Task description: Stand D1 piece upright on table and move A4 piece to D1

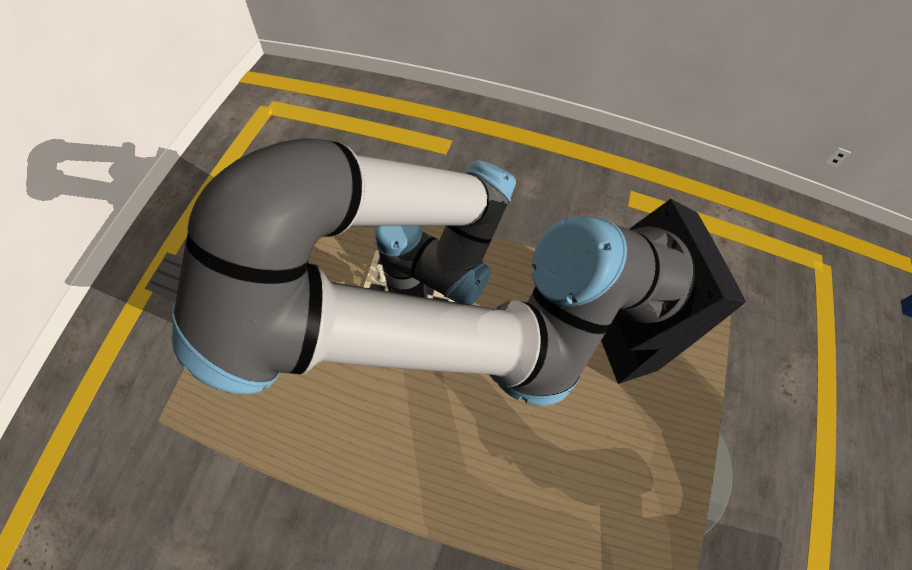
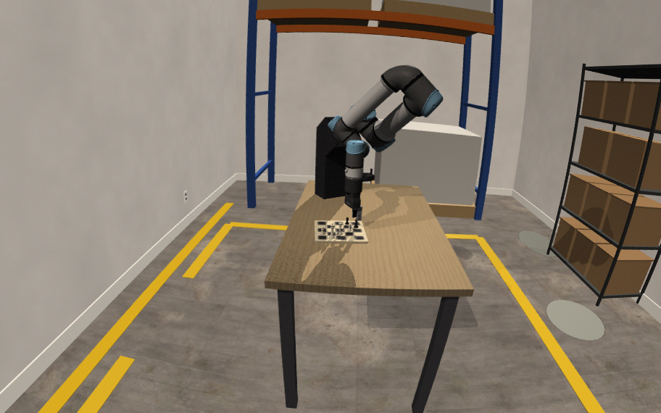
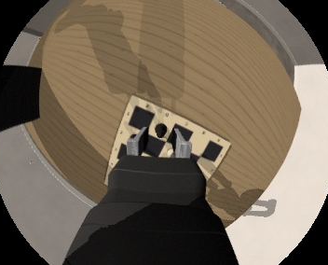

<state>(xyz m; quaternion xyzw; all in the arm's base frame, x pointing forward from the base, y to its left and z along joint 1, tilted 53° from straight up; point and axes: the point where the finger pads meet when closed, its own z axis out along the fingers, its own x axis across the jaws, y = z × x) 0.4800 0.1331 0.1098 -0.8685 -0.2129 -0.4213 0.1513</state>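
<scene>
Now: hand 60 mm short of the chessboard, 60 mm to the left of it and 60 mm above it.
</scene>
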